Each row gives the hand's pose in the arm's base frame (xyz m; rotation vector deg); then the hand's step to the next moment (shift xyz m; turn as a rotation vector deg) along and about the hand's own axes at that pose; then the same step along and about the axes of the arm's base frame.
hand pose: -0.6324 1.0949 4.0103 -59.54 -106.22 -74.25
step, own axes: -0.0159 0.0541 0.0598 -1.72 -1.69 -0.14
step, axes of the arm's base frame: 0.0512 0.0638 -0.0079 -0.64 -0.89 -2.15
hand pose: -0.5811 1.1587 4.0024 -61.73 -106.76 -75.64
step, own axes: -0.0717 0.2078 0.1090 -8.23 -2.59 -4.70
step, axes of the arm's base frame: 0.2141 0.1199 -0.0002 1.83 -7.12 -6.52
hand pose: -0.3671 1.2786 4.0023 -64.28 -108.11 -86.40
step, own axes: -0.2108 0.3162 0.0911 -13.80 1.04 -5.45
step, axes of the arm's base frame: 0.3884 0.0417 -0.0113 7.81 -9.30 -8.59
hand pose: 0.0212 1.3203 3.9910 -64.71 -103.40 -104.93
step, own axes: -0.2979 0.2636 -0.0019 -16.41 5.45 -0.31
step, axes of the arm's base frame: 0.3760 -0.1253 -0.0342 14.15 -5.81 -8.06
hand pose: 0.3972 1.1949 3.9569 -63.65 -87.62 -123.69
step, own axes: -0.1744 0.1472 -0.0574 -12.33 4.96 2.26
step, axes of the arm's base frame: 0.1815 -0.1462 -0.0327 12.23 -2.50 -5.10
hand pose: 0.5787 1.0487 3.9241 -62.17 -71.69 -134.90
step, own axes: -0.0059 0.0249 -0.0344 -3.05 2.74 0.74
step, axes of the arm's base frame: 0.0004 -0.0429 -0.0013 3.92 -1.37 -0.29
